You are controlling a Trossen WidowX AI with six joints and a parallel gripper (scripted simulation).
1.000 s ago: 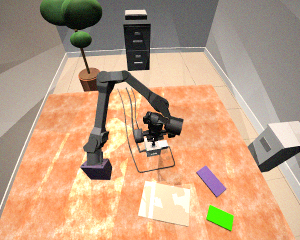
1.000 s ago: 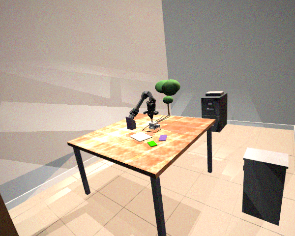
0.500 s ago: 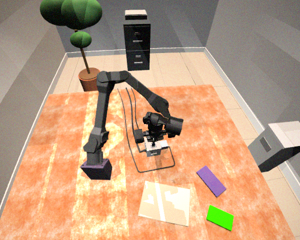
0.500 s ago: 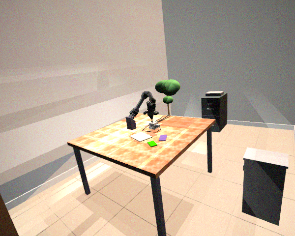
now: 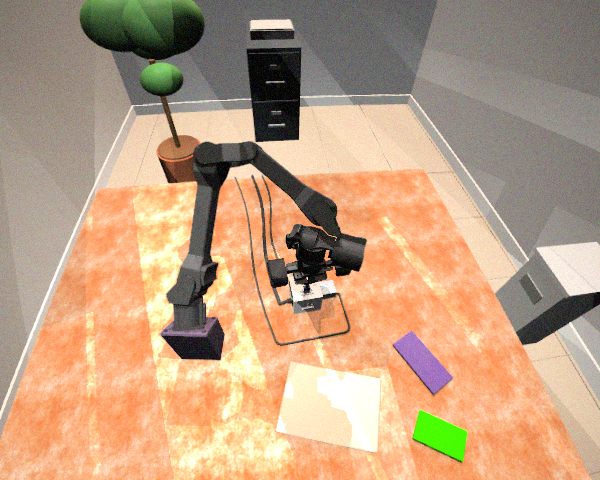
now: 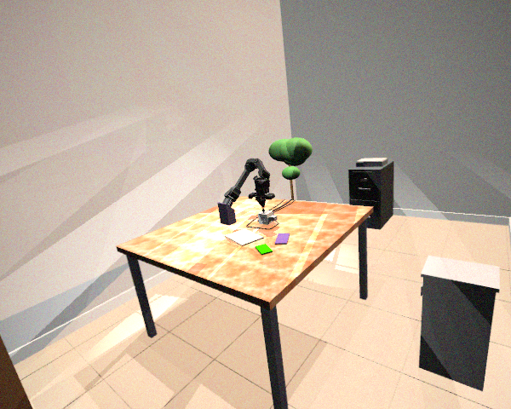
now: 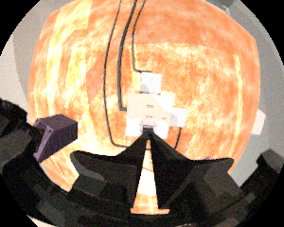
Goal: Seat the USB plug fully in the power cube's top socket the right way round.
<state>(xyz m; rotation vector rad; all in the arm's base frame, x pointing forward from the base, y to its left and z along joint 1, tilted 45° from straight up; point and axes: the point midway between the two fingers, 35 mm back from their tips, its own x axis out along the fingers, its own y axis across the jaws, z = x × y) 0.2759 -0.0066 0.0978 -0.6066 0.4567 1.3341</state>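
Now: the dark USB plug 20 mm below my gripper tip. Also, from my gripper tip: sheet: 270 mm to the right, 110 mm below; green card: 230 mm ahead, 380 mm to the right, 110 mm below; purple card: 260 mm ahead, 210 mm to the right, 110 mm below.
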